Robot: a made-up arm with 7 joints.
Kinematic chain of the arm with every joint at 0, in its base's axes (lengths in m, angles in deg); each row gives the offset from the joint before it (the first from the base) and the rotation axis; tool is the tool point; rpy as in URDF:
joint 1: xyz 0 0 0.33 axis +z
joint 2: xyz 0 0 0 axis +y
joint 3: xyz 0 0 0.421 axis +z
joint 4: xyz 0.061 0 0 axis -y
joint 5: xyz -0.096 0 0.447 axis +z
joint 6: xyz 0 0 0 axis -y
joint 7: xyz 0.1 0 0 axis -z
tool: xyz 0 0 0 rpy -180 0 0
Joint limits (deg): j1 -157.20..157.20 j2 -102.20..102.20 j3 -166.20..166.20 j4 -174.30..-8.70 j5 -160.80..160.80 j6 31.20..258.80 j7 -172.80..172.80
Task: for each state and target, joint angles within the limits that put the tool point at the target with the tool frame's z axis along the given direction. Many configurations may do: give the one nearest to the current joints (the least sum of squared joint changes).
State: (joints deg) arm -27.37 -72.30 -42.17 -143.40 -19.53 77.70 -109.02
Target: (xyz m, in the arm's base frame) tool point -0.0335 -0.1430 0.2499 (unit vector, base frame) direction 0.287 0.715 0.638
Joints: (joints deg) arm -31.26 -25.50 -92.48 -174.30 10.38 45.35 -109.02
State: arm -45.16 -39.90 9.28 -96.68 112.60 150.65 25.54
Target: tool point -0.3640 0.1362 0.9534 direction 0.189 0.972 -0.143
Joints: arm -4.28 -87.46 10.85 -102.16 83.73 94.27 25.54
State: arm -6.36 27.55 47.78 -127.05 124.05 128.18 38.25
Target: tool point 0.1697 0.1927 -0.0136 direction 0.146 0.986 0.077
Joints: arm -9.49 70.20 33.68 -147.02 115.34 104.95 38.25
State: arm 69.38 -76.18 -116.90 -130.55 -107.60 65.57 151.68
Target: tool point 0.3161 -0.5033 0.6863 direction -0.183 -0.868 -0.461
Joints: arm 51.62 -65.06 -65.80 -110.08 -121.08 82.44 151.68
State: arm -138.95 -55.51 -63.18 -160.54 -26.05 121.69 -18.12
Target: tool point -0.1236 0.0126 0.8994 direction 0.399 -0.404 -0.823
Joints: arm -106.44 -68.60 -14.03 -122.16 20.05 69.32 -18.12
